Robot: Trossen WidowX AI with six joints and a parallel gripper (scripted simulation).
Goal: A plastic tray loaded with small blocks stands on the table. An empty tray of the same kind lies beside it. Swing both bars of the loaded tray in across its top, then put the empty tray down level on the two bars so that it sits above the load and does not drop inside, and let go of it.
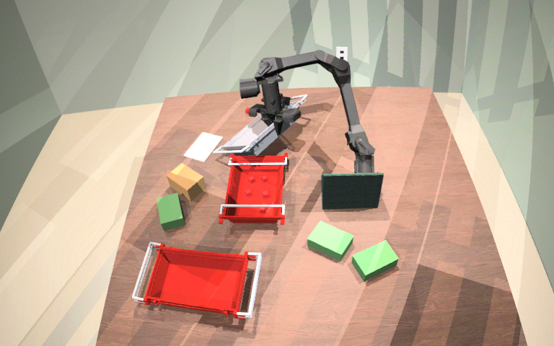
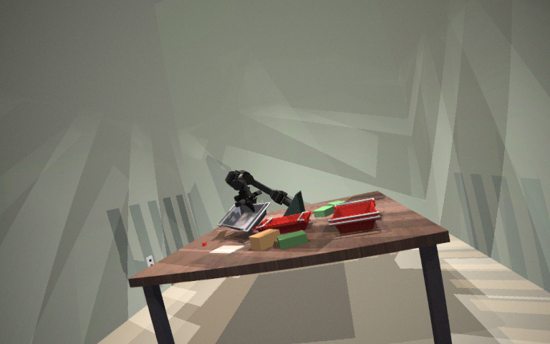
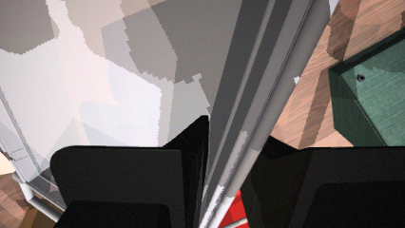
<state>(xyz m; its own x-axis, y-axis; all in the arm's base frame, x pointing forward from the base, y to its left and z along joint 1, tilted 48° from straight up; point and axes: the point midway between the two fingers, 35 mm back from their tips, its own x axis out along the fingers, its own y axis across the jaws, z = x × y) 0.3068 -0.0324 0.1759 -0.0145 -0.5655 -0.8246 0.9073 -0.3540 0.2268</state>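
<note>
The grey tray lies 7 cm ahead of my gripper tip and 6 cm to the right of it. From my gripper tip the other things lie so: white sheet (31 cm ahead, 6 cm to the right, 12 cm below); red cube (16 cm ahead, 28 cm to the right, 12 cm below); tan box (32 cm ahead, 16 cm to the left, 9 cm below).
</note>
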